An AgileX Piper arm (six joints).
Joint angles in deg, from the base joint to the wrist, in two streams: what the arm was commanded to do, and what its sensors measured. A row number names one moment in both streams.
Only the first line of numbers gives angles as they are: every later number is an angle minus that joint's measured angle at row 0.
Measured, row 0:
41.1 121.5 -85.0 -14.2 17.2 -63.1
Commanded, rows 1 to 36:
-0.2 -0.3 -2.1 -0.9 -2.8 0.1
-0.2 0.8 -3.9 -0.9 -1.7 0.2
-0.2 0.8 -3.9 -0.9 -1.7 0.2
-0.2 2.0 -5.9 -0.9 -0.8 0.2
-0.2 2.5 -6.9 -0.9 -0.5 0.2
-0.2 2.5 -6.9 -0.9 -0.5 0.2
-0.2 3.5 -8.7 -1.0 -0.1 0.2
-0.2 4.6 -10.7 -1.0 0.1 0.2
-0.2 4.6 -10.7 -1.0 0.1 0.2
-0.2 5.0 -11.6 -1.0 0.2 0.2
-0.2 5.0 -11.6 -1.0 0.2 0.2
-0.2 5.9 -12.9 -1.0 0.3 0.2
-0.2 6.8 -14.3 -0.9 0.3 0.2
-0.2 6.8 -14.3 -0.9 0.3 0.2
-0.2 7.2 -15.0 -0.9 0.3 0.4
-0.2 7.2 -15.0 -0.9 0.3 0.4
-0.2 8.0 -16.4 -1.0 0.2 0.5
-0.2 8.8 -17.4 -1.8 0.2 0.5
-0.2 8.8 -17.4 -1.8 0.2 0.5
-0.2 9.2 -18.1 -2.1 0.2 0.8
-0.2 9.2 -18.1 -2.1 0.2 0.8
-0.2 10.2 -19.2 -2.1 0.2 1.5
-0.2 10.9 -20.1 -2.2 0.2 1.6
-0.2 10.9 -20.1 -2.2 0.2 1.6
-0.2 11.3 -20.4 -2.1 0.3 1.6
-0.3 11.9 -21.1 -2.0 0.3 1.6
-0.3 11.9 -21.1 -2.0 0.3 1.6
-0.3 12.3 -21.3 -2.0 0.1 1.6
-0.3 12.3 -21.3 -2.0 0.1 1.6
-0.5 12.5 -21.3 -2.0 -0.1 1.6
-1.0 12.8 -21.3 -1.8 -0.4 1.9
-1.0 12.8 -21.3 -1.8 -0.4 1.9
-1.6 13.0 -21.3 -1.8 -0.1 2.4
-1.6 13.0 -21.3 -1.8 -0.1 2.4
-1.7 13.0 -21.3 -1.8 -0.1 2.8
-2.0 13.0 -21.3 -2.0 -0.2 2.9
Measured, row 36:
-1.2 13.9 -20.0 -1.0 3.1 2.1
